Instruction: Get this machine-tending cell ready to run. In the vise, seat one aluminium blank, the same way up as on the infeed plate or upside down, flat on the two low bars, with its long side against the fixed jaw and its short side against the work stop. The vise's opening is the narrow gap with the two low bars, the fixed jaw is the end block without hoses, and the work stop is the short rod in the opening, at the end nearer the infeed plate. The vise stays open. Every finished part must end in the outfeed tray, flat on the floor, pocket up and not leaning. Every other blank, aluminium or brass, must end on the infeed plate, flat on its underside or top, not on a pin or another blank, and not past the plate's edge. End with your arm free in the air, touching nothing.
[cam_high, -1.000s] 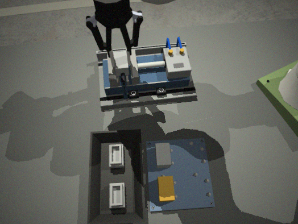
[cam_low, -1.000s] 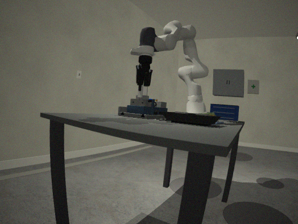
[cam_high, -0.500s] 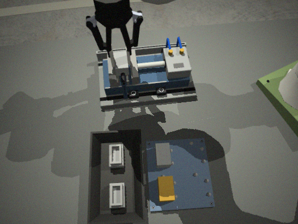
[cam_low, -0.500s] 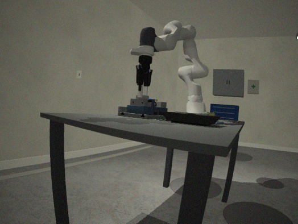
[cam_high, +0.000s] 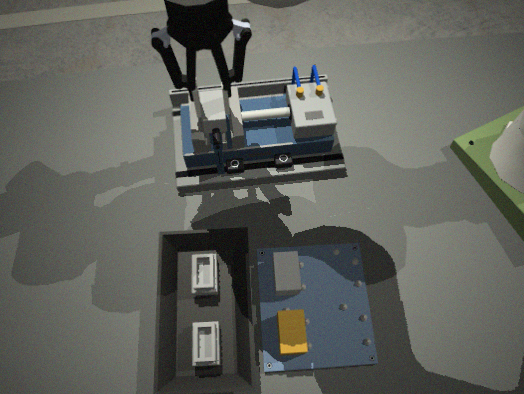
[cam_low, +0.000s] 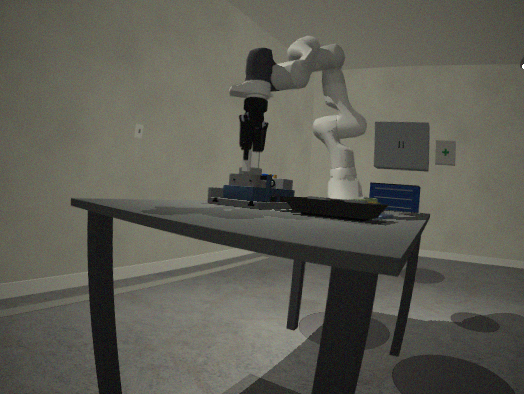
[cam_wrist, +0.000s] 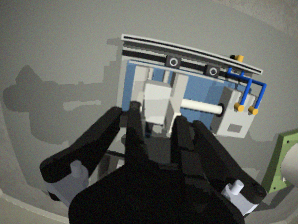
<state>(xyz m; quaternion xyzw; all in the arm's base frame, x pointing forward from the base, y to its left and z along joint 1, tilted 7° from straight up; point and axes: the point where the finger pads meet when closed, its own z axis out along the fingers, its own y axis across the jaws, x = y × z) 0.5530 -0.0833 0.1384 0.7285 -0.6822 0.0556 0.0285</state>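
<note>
My gripper is now 30 mm short of the fixed jaw and 60 mm above it. Round my hand: work stop (50 mm to the left, 50 mm below); moving jaw (40 mm behind, 60 mm below); vise (70 mm behind, 100 mm below).
</note>
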